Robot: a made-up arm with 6 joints.
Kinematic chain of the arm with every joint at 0, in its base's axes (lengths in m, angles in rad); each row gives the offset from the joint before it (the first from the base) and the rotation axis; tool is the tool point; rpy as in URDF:
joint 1: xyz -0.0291 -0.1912 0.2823 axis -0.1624 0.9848 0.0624
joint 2: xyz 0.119 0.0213 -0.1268 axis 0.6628 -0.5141 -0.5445
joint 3: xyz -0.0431 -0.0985 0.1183 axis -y
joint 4: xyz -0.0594 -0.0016 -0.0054 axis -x
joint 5: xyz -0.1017 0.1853 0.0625 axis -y
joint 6: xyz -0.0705 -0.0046 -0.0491 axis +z
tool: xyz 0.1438 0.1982 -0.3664 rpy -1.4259 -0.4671 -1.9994
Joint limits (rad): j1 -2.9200..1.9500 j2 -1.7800..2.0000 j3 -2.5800..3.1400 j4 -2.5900..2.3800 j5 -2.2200..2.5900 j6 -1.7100..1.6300
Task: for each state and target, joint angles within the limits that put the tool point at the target. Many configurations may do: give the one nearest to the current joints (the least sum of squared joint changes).
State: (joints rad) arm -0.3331 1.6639 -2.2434 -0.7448 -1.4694 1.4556
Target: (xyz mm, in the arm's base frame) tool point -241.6 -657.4 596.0
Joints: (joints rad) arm -0.2677 1.5315 -2.1301 -0.4983 -0.9104 1.0660
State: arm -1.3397 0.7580 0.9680 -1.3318 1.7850 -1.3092
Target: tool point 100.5 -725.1 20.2
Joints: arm -1.1983 0.3656 0.8990 -1.8266 2.3882 -0.9062
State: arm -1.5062 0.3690 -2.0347 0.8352 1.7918 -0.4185
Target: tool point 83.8 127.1 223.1
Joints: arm -1.5028 0.2774 -2.2275 0.9432 1.5365 -0.6185
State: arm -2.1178 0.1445 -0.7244 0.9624 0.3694 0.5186
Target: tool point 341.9 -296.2 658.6
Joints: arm -2.4748 0.1161 -0.3460 1.1161 0.5982 0.3605
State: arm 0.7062 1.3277 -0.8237 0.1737 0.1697 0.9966
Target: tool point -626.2 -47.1 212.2
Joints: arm 0.7089 0.7027 -0.8575 0.8674 0.3060 1.1345
